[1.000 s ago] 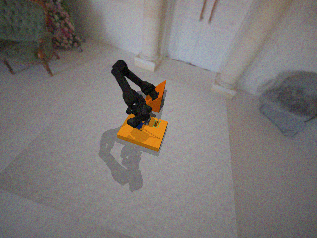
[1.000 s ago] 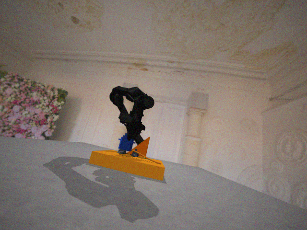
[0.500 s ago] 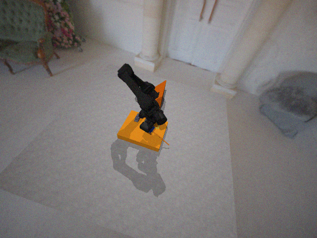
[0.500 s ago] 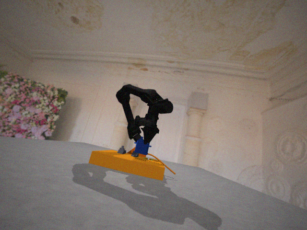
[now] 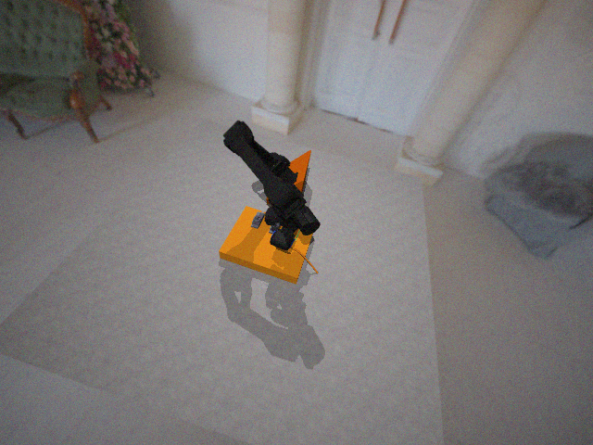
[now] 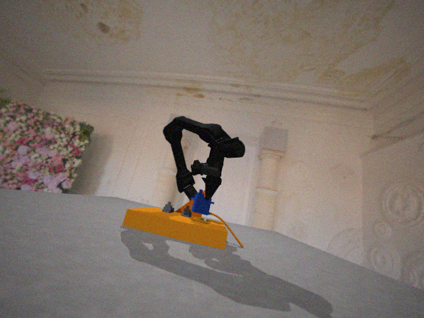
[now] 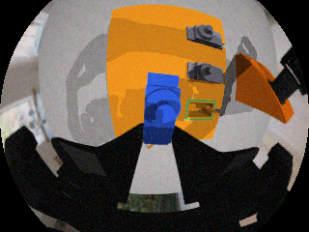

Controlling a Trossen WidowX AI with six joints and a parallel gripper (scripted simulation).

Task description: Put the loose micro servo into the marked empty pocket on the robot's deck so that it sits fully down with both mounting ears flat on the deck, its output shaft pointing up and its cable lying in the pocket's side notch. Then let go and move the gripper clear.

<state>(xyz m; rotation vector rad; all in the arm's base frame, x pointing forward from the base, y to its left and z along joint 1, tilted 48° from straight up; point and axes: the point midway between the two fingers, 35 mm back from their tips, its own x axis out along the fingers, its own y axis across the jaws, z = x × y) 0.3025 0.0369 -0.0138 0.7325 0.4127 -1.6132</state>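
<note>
The orange deck is 100 mm below my gripper tip and 70 mm to the right of it.
</note>
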